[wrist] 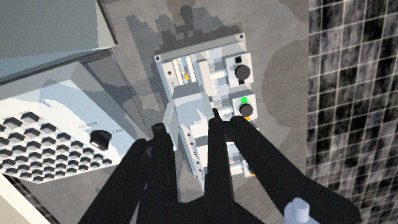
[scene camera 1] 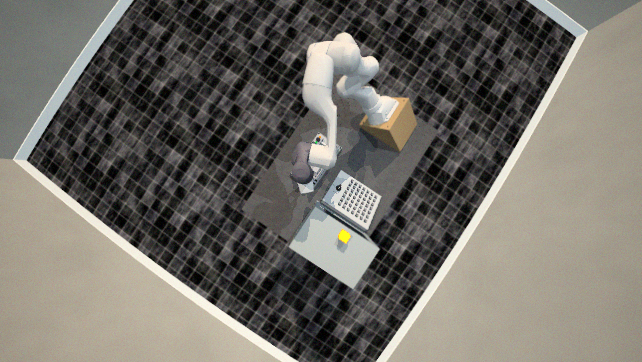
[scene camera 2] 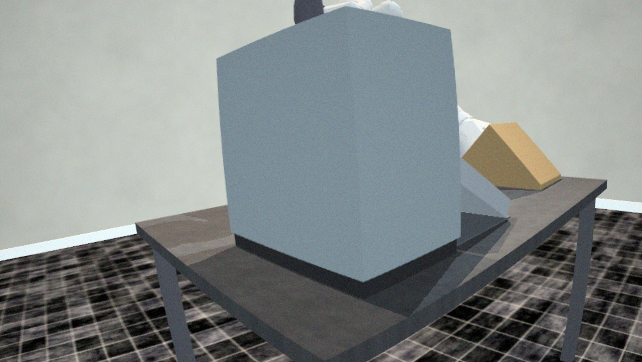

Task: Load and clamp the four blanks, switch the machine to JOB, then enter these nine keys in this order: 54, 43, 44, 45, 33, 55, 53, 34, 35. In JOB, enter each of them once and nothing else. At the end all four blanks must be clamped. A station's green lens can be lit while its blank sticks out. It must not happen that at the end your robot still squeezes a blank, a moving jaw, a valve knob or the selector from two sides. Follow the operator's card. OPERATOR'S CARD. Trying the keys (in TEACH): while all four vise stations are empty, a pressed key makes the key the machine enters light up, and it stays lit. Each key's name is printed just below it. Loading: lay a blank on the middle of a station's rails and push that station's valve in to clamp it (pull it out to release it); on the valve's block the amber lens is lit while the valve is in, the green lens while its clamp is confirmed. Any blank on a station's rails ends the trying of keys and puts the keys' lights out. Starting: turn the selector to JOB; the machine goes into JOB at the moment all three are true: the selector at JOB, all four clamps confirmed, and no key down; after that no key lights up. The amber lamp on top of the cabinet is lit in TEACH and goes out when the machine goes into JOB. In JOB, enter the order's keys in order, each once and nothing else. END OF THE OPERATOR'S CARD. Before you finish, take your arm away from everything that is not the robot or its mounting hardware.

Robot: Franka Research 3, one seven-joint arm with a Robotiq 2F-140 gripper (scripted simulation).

I see my gripper (wrist: pixel 190 108) and a keypad (wrist: pixel 72 98).
